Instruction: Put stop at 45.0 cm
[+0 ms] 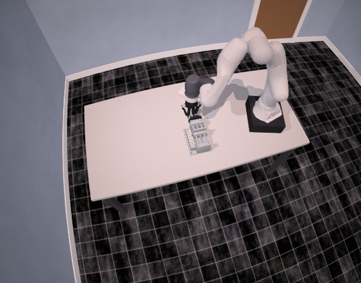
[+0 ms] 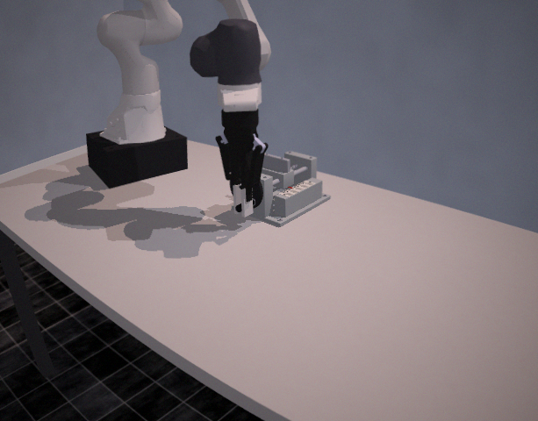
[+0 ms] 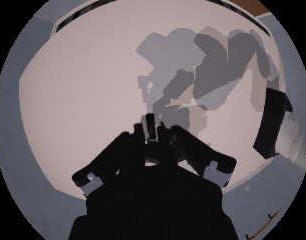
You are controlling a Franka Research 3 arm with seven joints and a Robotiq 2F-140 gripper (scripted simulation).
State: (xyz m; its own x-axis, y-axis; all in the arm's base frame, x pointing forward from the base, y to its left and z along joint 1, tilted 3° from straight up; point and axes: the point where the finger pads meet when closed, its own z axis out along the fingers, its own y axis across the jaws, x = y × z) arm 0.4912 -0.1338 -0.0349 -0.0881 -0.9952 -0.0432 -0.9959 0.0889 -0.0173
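The grey stop fixture lies 140 mm to the left of my hand and 20 mm above it. Round my hand: black handwheel 20 mm to the left, 10 mm below.
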